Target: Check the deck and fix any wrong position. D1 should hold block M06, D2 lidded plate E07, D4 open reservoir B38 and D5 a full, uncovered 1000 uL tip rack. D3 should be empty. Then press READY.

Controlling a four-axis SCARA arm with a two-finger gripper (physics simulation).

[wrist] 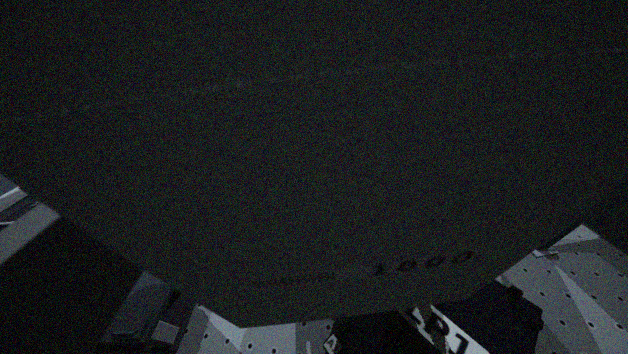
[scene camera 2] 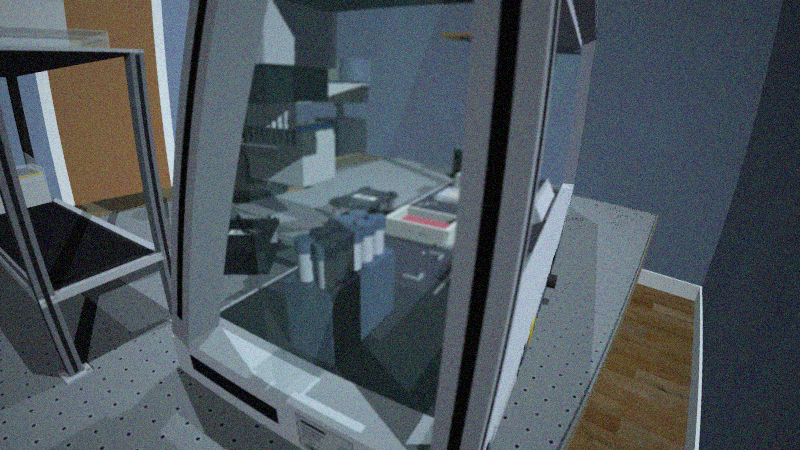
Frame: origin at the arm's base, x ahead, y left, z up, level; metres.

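Seen in the pictures: gripper, fingertip midpoint: (scene camera 2: 301,149).
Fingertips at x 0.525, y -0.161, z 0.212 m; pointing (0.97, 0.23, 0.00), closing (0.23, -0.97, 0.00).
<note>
A point is followed by its place in that frame.
A large dark tip rack marked 1000 (wrist: 310,165) fills most of the wrist view, close under the camera. My gripper is shut on this rack and holds it above the bench; the fingertips are hidden. In scene camera 2, a block with a pale end face (scene camera 2: 318,159) @[z 0.198, x 0.566, y -0.155 m], apparently this rack, shows behind the glass at the upper left. A white open tray with red content (scene camera 2: 425,221) @[z 0.070, x 0.670, y 0.019 m] stands further right. The deck labels D1 to D5, the codes M06, E07 and B38, and the READY button cannot be made out.
Blue-capped tubes (scene camera 2: 368,249) stand behind the glass, near a dark box with a white label (scene camera 2: 251,249) and a dark flat module (scene camera 2: 363,198). The enclosure's post (scene camera 2: 511,167) @[z 0.288, x 1.001, y -0.393 m] blocks part of the view. A black item with a lettered label (wrist: 462,344) @[z 0.063, x 0.452, y -0.262 m] shows below the rack.
</note>
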